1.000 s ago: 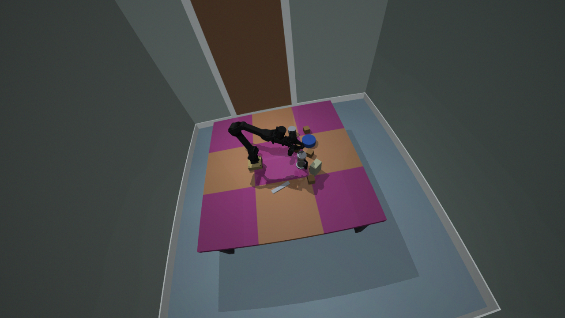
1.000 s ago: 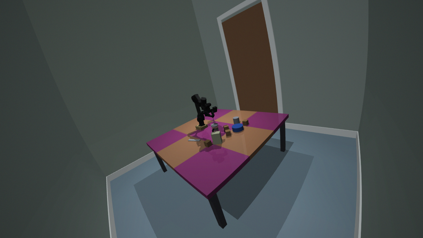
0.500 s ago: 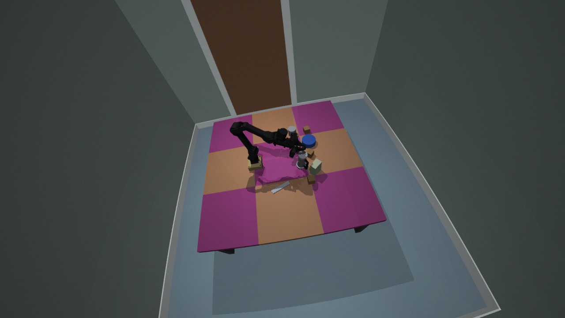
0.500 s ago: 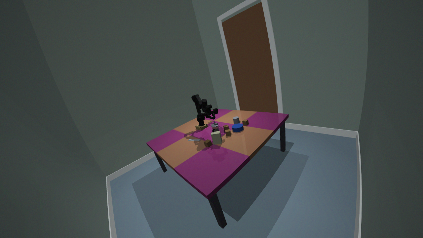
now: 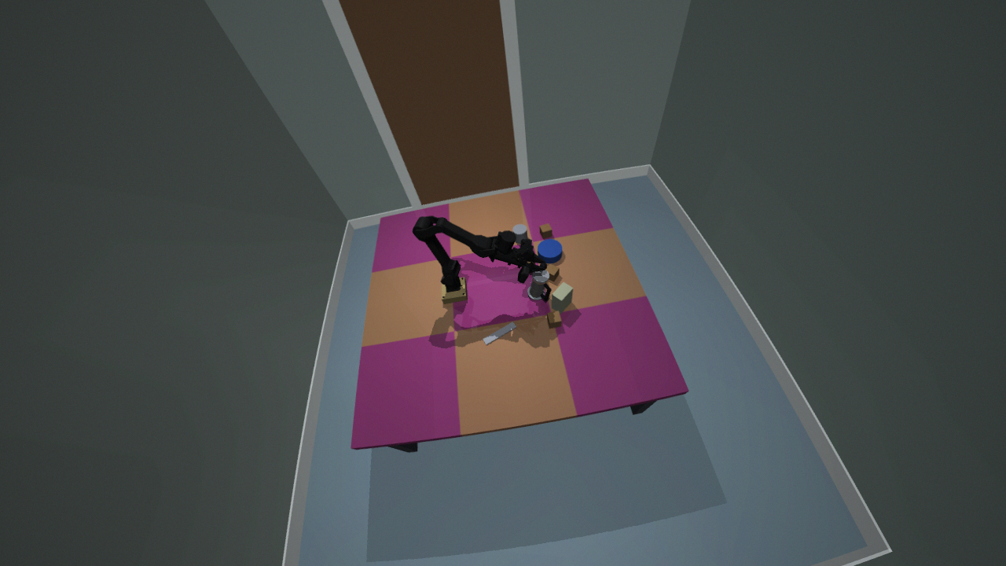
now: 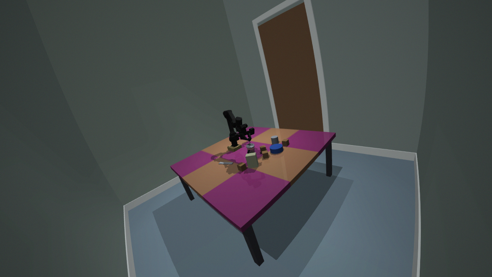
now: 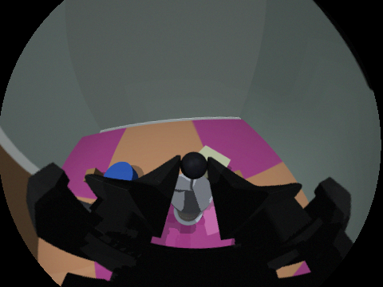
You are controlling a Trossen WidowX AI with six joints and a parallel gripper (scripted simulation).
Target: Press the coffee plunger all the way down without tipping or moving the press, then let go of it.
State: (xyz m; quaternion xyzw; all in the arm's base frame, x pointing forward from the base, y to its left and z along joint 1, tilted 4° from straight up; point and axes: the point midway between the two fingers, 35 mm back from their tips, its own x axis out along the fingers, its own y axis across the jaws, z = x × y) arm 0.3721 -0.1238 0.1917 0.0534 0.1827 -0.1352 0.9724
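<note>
My gripper tip is 100 mm above the coffee press, 20 mm past it and 10 mm to the left of it. From my gripper tip the other things lie so: grey flat bar 240 mm behind, 200 mm below, 150 mm to the right; then grey cylinder 360 mm to the left, 170 mm below, 40 mm behind; then pale green box 150 mm below, 70 mm to the right, 50 mm ahead.
</note>
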